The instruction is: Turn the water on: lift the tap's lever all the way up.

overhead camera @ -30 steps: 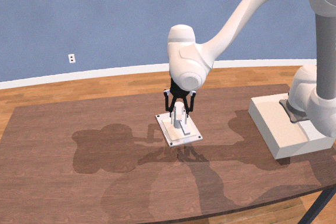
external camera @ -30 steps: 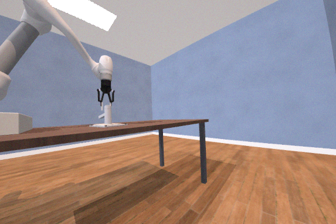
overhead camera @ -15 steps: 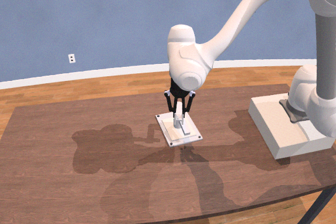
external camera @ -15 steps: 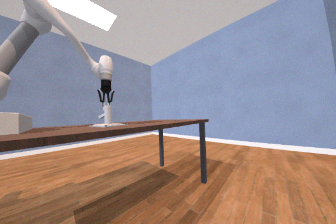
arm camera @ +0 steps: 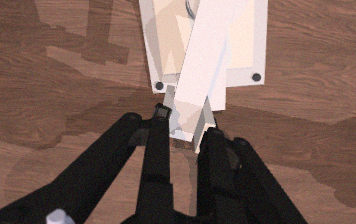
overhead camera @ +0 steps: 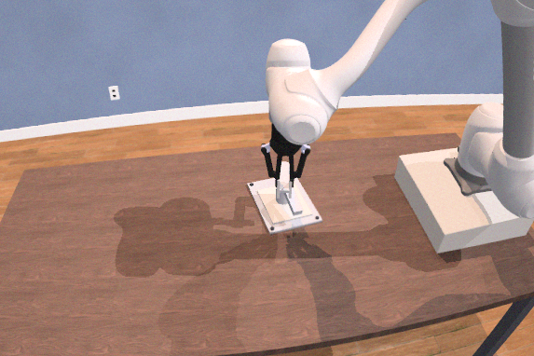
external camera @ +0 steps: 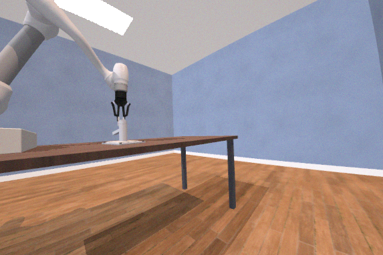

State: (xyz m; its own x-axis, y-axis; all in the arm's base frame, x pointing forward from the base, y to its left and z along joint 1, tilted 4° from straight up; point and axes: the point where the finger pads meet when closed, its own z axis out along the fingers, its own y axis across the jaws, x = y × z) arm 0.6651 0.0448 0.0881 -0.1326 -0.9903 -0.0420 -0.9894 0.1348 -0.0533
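The lever is 4 cm to the right of my hand and 1 cm behind it. The rest, counted from my hand: tap (7 cm to the right, 5 cm below, 1 cm behind).
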